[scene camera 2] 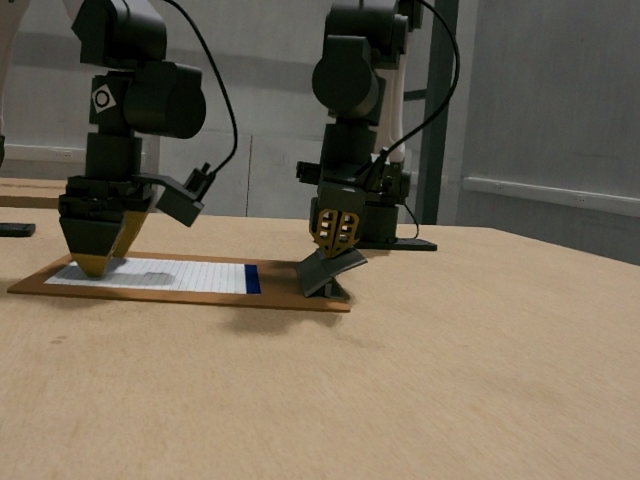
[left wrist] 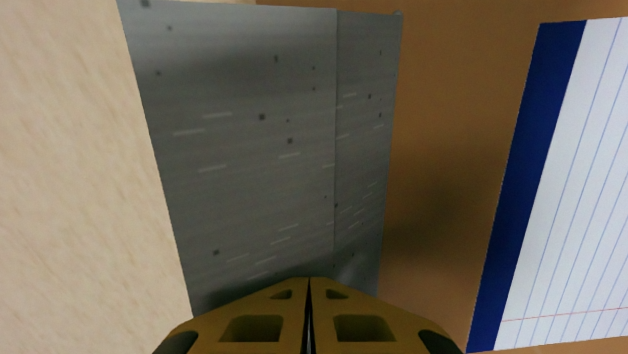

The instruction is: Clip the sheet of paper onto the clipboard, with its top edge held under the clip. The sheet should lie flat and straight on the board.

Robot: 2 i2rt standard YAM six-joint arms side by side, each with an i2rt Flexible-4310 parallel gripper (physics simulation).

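The brown clipboard (scene camera 2: 289, 302) (left wrist: 435, 150) lies flat on the table. Its grey metal clip (scene camera 2: 312, 273) (left wrist: 250, 150) is at its right end in the scene view. The lined white sheet (scene camera 2: 196, 277) (left wrist: 575, 200), with a dark blue top band, lies on the board; the band is apart from the clip, with bare board between. My left gripper (scene camera 2: 331, 255) (left wrist: 309, 291) is shut and empty, its tips at the clip's upper side. My right gripper (scene camera 2: 105, 268) is open, its fingertips low over the sheet's far left part; its exact contact with the sheet is hidden.
The wooden table (scene camera 2: 361, 387) (left wrist: 65, 200) extends around the board. The left arm's base (scene camera 2: 403, 243) stands behind the clip end. A black camera (scene camera 2: 180, 206) sticks out from the right wrist above the sheet.
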